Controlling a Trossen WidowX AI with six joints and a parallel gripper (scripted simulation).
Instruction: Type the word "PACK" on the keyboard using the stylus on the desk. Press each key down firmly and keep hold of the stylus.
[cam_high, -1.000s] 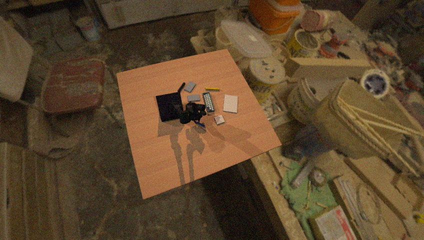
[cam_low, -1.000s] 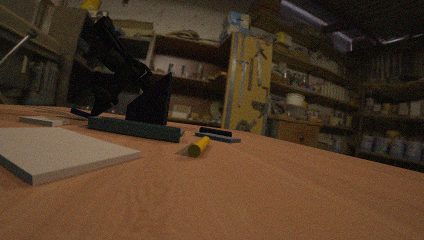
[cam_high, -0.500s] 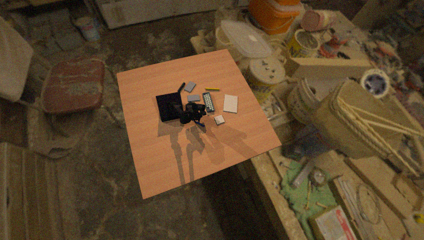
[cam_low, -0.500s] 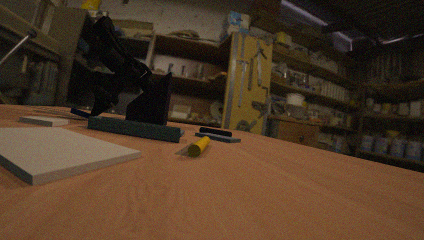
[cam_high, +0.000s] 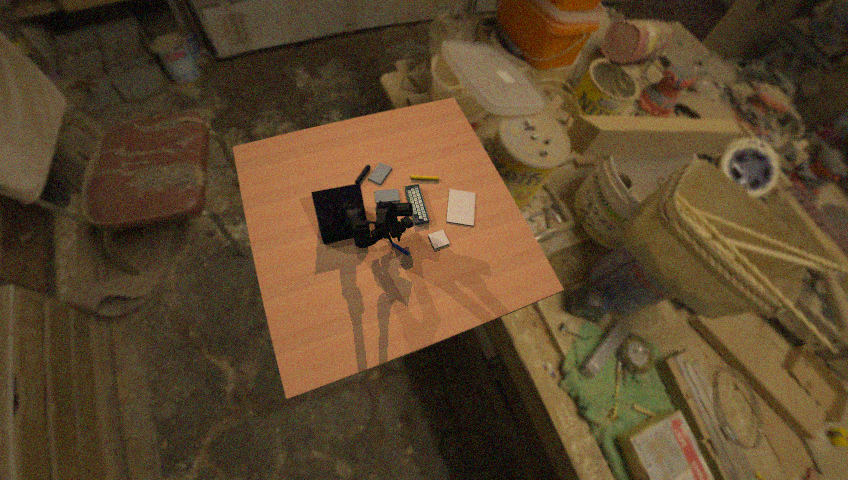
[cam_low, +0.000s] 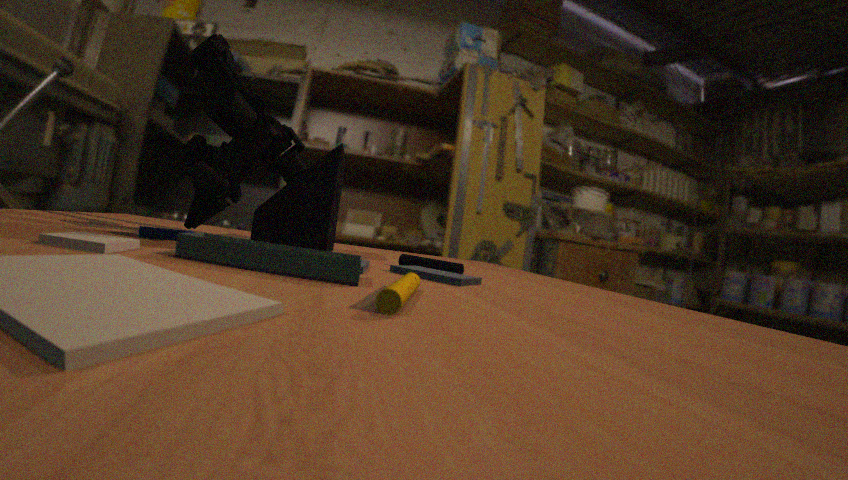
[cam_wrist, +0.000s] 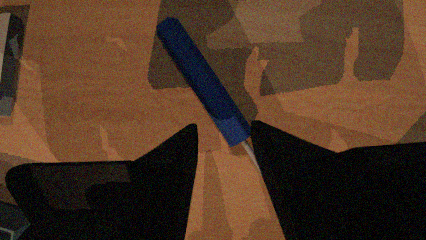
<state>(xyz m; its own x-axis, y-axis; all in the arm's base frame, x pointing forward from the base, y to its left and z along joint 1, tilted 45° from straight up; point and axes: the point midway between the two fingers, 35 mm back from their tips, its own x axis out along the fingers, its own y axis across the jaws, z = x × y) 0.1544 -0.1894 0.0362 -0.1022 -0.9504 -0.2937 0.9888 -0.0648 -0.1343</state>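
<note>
My gripper tip is now 10 mm past the blue stylus and 10 mm above it. Round my gripper tip: key: 180 mm ahead, 70 mm to the left, 10 mm below; then white slab: 390 mm ahead, 70 mm to the left, 20 mm below; then small white tile: 200 mm ahead, 50 mm to the right, 20 mm below.
</note>
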